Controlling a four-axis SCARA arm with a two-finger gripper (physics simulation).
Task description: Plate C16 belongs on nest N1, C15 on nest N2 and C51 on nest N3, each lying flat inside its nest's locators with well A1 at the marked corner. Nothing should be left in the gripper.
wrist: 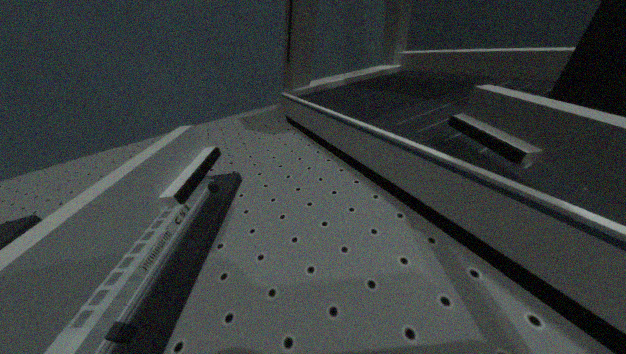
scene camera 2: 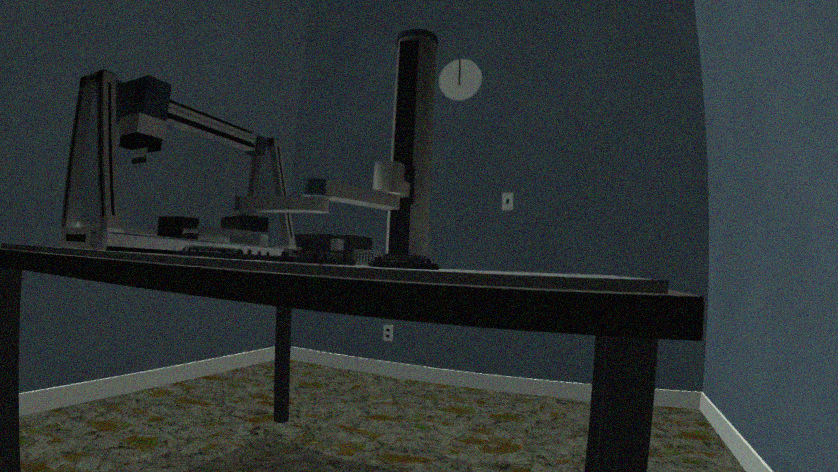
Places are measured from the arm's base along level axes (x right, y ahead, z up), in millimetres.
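Pixels of known places: gripper, fingertip midpoint: [wrist: 330, 122] [scene camera 2: 189, 230].
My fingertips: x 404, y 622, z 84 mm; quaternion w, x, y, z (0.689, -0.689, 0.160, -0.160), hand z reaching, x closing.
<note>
For each thing: its middle in the pictures, then the offset to it from my fingertips. "pt": a spot on its surface instead.
- clear plate, body centre: [wrist: 118, 239] [scene camera 2: 212, 249] dx -151, dy +45, dz -53 mm
- dark nest, body centre: [wrist: 127, 246] [scene camera 2: 212, 253] dx -151, dy +45, dz -61 mm
- black shape, surface spot: [wrist: 595, 65] pt dx +111, dy -67, dz +16 mm
My gripper [wrist: 330, 122] is open, its two fingers wide apart with nothing between them. In the scene view the dark gripper body [scene camera 2: 245, 222] hangs under the arm's end, low over the bench; its fingertips are not clear there. In the wrist view a clear plate [wrist: 145, 260], whose blurred label reads like C51, lies on a dark nest [wrist: 192, 250] at the lower left. The left finger hides part of the plate and nest. The nest's number and A1 mark do not show. I cannot make out C16 or C15 in either view.
A long raised rail [wrist: 450, 200] edges a dark deck [wrist: 360, 100] on the right. A black shape [wrist: 595, 65] stands at the upper right. A gantry frame [scene camera 2: 87, 158] rises at the bench's left, and the arm's column [scene camera 2: 423, 152] stands right of the bench equipment.
</note>
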